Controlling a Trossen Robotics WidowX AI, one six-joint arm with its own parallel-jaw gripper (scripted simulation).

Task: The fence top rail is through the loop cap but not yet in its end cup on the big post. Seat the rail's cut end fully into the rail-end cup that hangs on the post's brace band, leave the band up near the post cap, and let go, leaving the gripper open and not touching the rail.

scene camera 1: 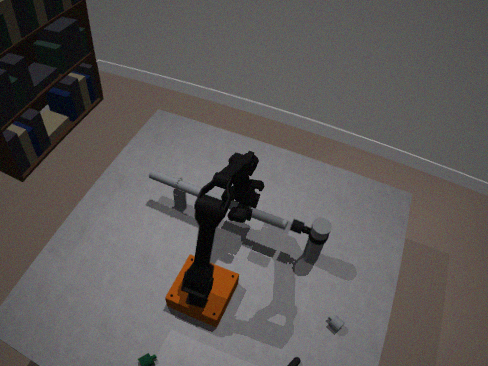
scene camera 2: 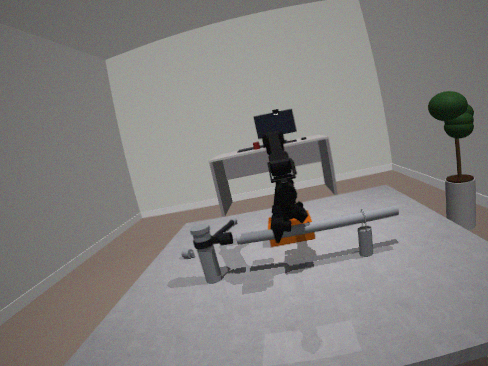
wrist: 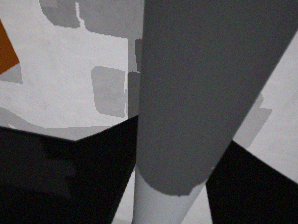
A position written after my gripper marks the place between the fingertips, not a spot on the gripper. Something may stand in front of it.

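Observation:
My gripper (scene camera 1: 251, 216) is visible to me from the scene. Scene camera 2 shows a big post (scene camera 2: 208, 258) and a rail (scene camera 2: 341, 221), and there I also see my gripper (scene camera 2: 277, 240). In the wrist view I find the rail (wrist: 200, 76) as well as my gripper (wrist: 174, 126).

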